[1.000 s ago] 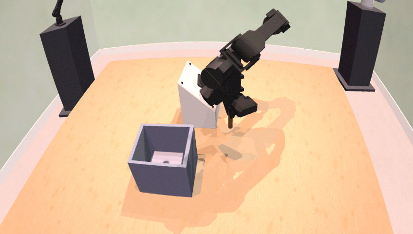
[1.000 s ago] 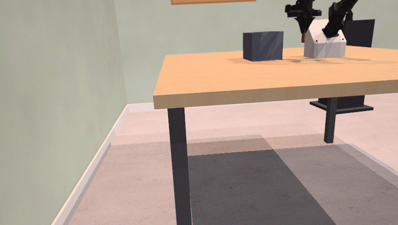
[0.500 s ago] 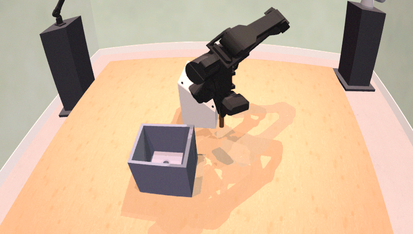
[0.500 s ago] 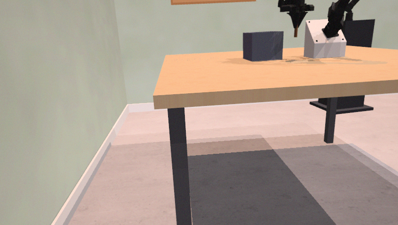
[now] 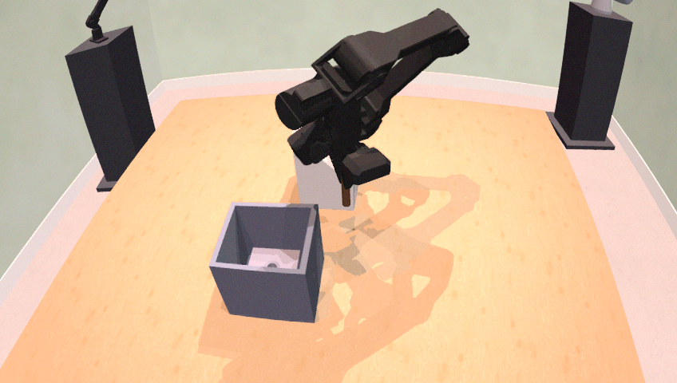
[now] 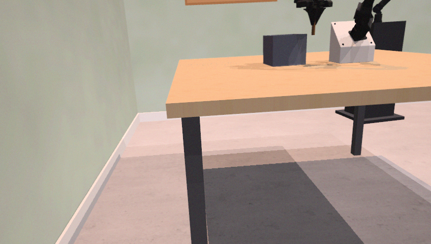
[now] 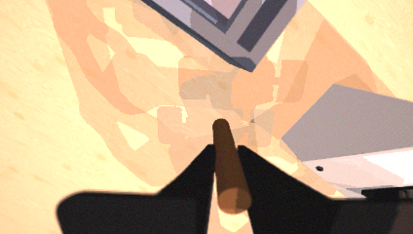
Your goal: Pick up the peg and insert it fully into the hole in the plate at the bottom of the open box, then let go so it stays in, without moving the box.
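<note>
Now: the pale plate 80 mm ahead of my hand, 130 mm to the right of it and 160 mm below it. Round my hand: brown peg (40 mm below).
</note>
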